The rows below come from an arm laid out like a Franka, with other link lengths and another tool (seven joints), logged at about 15 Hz.
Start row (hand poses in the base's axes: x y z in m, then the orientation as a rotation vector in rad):
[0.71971, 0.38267, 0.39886, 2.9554, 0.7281, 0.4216]
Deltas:
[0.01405, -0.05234, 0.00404, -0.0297, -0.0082, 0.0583]
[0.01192, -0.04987, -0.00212, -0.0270, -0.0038, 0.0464]
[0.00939, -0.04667, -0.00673, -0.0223, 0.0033, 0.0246]
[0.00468, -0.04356, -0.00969, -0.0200, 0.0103, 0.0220]
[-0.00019, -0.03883, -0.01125, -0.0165, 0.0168, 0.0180]
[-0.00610, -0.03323, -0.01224, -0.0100, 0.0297, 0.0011]
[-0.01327, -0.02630, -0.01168, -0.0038, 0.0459, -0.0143]
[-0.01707, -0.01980, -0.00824, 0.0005, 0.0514, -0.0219]
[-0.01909, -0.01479, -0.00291, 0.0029, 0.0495, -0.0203]
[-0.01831, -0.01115, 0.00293, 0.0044, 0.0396, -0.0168]
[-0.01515, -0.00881, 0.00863, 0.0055, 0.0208, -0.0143]
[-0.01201, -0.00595, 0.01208, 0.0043, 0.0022, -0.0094]
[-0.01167, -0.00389, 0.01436, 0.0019, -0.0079, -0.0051]
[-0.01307, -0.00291, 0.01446, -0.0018, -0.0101, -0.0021]
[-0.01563, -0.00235, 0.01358, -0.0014, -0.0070, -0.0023]
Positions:
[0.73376, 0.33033, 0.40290, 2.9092, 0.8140, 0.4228]
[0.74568, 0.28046, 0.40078, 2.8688, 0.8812, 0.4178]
[0.75507, 0.23379, 0.39405, 2.8420, 0.9167, 0.4032]
[0.75975, 0.19023, 0.38436, 2.8209, 0.9492, 0.3800]
[0.75956, 0.15140, 0.37311, 2.8069, 0.9771, 0.3495]
[0.75346, 0.11817, 0.36087, 2.8105, 0.9837, 0.3031]
[0.74019, 0.09187, 0.34919, 2.8318, 0.9719, 0.2358]
[0.72312, 0.07207, 0.34095, 2.8606, 0.9502, 0.1616]
[0.70403, 0.05728, 0.33804, 2.8885, 0.9300, 0.0907]
[0.68572, 0.04613, 0.34097, 2.9118, 0.9129, 0.0344]
[0.67057, 0.03732, 0.34960, 2.9289, 0.8964, 0.0057]
[0.65856, 0.03137, 0.36168, 2.9376, 0.8840, 0.0038]
[0.64689, 0.02748, 0.37604, 2.9395, 0.8759, 0.0160]
[0.63382, 0.02457, 0.39050, 2.9360, 0.8710, 0.0299]
[0.61819, 0.02222, 0.40408, 2.9338, 0.8663, 0.0394]

